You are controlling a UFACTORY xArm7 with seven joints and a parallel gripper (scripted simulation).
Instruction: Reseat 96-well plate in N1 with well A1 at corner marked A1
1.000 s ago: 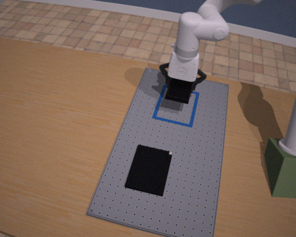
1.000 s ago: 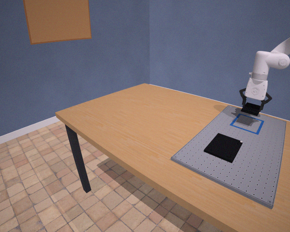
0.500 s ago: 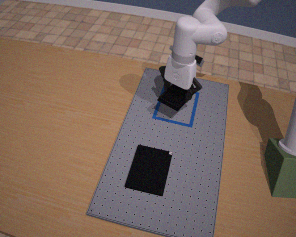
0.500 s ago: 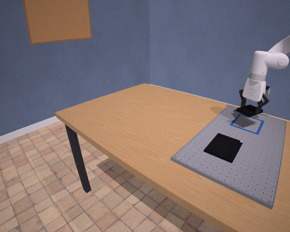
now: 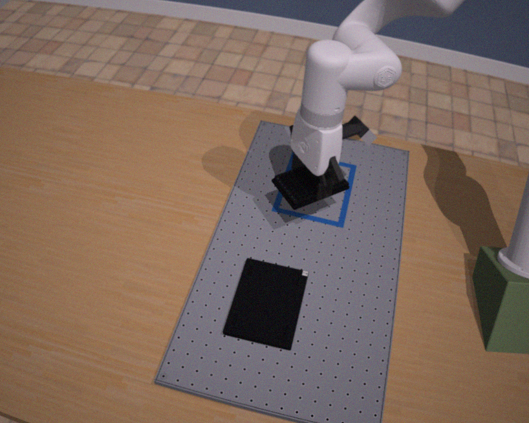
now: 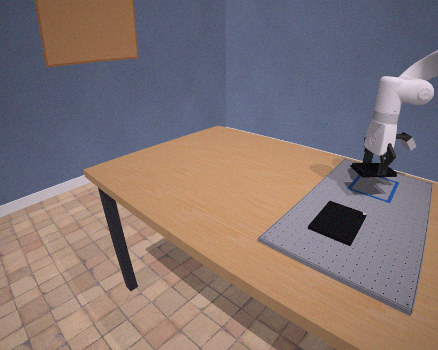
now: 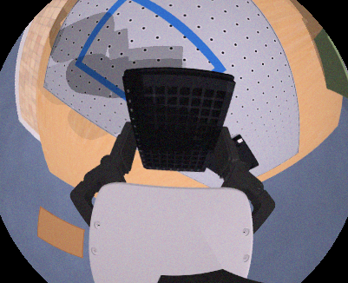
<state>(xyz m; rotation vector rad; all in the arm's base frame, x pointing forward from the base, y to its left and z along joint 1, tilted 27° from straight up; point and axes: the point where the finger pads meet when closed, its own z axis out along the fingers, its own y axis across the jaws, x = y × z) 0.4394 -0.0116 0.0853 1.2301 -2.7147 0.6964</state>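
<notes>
My gripper is now 24 cm to the right of the black plate nest N1, 10 cm above it and 1 cm short of it. The rest, counted from my hand: small white A1 mark 16 cm to the left, 9 cm below, 4 cm behind; then black 96-well plate 1 cm below.
</notes>
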